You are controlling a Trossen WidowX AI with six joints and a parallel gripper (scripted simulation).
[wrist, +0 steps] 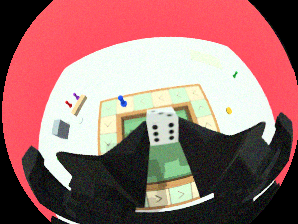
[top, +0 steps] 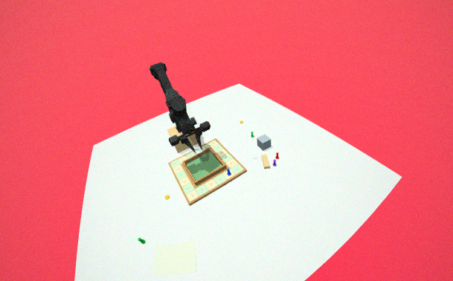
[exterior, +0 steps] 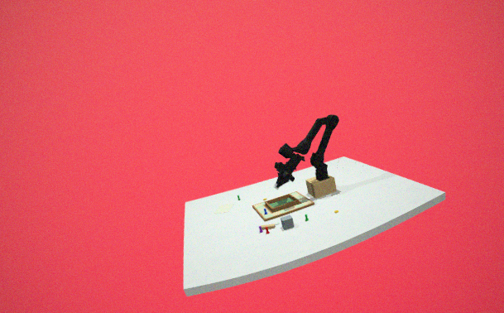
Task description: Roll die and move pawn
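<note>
Now: gripper tip 100 mm short of the blue pawn, 70 mm to the right of it and 90 mm above it. Round my gripper tip: tan block: 150 mm ahead, 240 mm to the left, 110 mm below; white die: right at my gripper tip; green dice tray: 10 mm behind, 110 mm below.
</note>
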